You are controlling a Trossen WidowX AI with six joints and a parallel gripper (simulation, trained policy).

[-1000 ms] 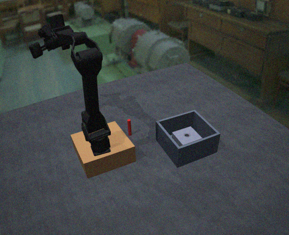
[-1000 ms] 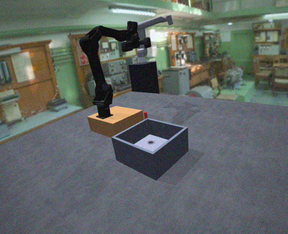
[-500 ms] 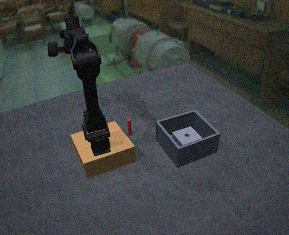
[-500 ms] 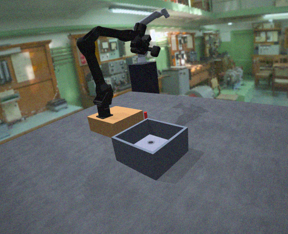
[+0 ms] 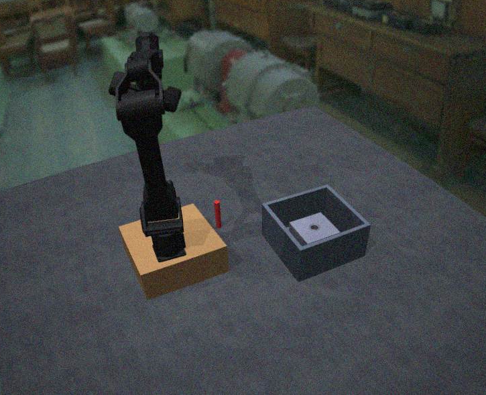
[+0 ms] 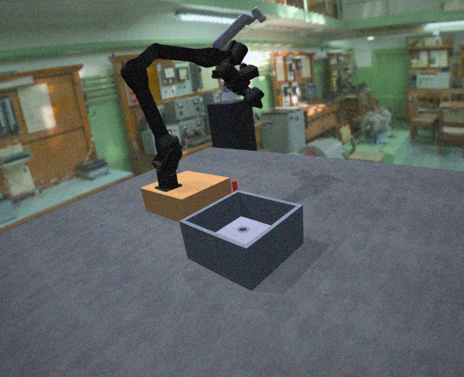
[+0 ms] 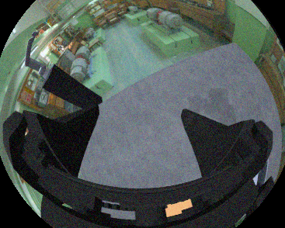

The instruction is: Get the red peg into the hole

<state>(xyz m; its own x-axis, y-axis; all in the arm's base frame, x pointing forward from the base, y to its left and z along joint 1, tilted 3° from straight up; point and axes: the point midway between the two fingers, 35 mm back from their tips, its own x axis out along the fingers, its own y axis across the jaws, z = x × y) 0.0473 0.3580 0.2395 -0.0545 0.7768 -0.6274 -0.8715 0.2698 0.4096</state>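
The red peg is 11 cm ahead of my gripper tip, 27 cm to the right of it and 23 cm below it. The rest, counted from my gripper tip: pale plate (30 cm ahead, 44 cm to the right, 23 cm below); dark grey box (30 cm ahead, 44 cm to the right, 25 cm below).
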